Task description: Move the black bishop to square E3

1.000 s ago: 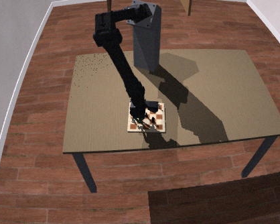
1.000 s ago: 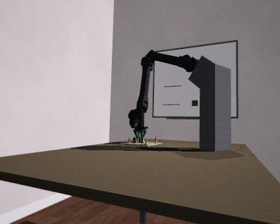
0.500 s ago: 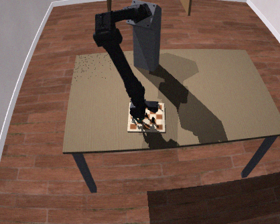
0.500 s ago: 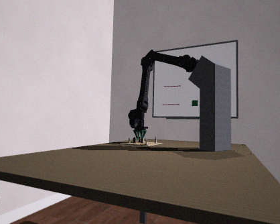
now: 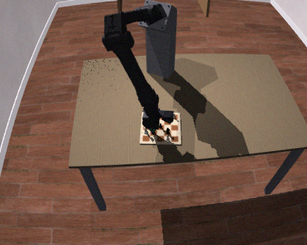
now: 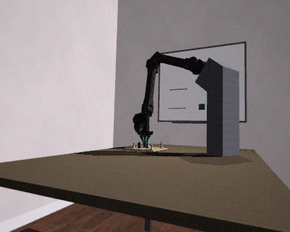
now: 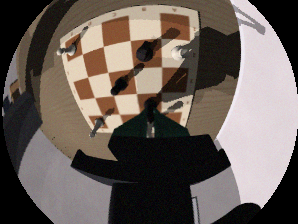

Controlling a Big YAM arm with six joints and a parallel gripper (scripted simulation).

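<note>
Now: the chessboard 1 cm behind my hand, 6 cm to the left of it and 3 cm below it. Round my hand: black bishop: right at my hand.
</note>
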